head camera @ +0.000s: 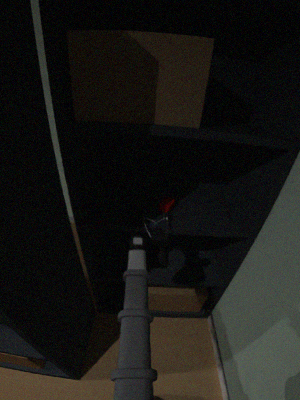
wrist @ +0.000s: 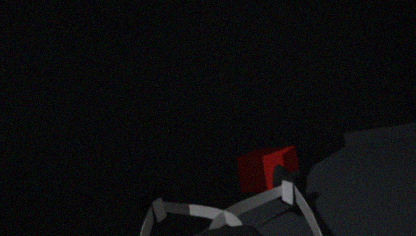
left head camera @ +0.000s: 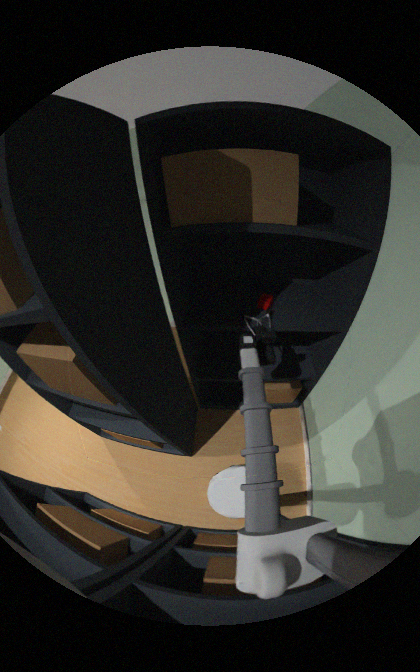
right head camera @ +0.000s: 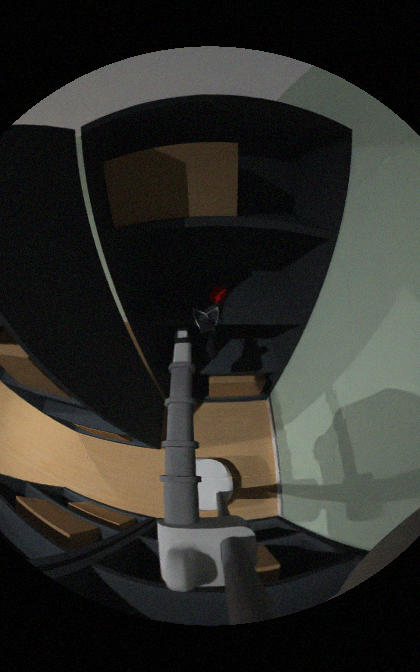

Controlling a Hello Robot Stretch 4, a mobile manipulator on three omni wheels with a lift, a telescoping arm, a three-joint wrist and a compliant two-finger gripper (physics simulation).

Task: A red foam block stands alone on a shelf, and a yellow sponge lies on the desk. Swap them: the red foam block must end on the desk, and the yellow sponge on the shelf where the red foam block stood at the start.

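Places are measured from the robot's base along level axes (x down, y left, z ahead), in centimetres.
Pixels of known places: gripper, fingertip midpoint: (head camera: 154,212) (wrist: 221,187).
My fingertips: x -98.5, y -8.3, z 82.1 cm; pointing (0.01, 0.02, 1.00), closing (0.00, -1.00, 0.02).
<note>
Behind a point stands the place of what it marks.
The red foam block (head camera: 167,204) {x -100.9, y -15.0, z 85.9 cm} (left head camera: 265,301) (right head camera: 218,294) (wrist: 252,172) {x -98.9, y -12.3, z 85.8 cm} stands upright on a dark shelf (head camera: 215,215) {x -96.4, y -42.0, z 83.3 cm} (left head camera: 320,305) (right head camera: 270,300) (wrist: 370,170) {x -96.4, y -28.7, z 88.5 cm}, deep in shadow. My gripper (head camera: 157,218) (left head camera: 257,316) (right head camera: 206,310) (wrist: 221,187) {x -98.5, y -8.3, z 82.1 cm} is open with nothing between its fingers. It is on the near side of the block. In the wrist view the block is beyond the right fingertip, which overlaps the block's lower right part; I cannot tell whether they touch. The left fingertip is well to the left of the block. The yellow sponge and the desk do not show.
A cardboard box (head camera: 180,80) {x -156.7, y -11.5, z 73.9 cm} (left head camera: 275,190) (right head camera: 212,180) stands on the shelf above, another brown box (head camera: 175,299) {x -25.2, y -29.0, z 72.9 cm} (left head camera: 283,392) (right head camera: 235,386) low down. A green wall (head camera: 260,300) {x -72.6, y -60.5, z 46.6 cm} (left head camera: 370,350) (right head camera: 345,300) is close on the right. A second dark unit (left head camera: 90,250) stands left.
</note>
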